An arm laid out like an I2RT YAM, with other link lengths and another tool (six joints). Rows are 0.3 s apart.
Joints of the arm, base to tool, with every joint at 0 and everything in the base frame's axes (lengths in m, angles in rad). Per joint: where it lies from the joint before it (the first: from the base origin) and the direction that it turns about. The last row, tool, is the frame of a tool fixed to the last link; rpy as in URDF.
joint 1: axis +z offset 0 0 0.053
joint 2: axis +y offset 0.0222 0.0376 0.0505
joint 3: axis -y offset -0.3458 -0.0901 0
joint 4: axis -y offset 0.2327 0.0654 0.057
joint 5: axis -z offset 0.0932 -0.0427 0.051
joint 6: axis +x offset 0.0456 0 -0.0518
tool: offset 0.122 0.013 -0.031 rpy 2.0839 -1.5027 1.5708
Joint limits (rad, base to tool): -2.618..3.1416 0..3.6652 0..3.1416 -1.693..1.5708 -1.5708..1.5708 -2.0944..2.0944
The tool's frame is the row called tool.
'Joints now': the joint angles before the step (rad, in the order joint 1, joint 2, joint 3, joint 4, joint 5, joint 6). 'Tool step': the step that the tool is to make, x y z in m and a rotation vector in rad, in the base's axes. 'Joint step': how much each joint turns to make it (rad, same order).
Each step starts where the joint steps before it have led.
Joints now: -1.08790, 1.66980, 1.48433, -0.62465, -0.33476, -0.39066
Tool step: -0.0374, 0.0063, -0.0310, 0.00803, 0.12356, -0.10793
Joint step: -0.01804, -0.03941, -0.11540, 0.01138, 0.13913, -0.00377
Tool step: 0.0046, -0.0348, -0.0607, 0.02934, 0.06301, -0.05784
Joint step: -0.00151, 0.14327, -0.05008, 0.14171, 0.06885, 0.01752
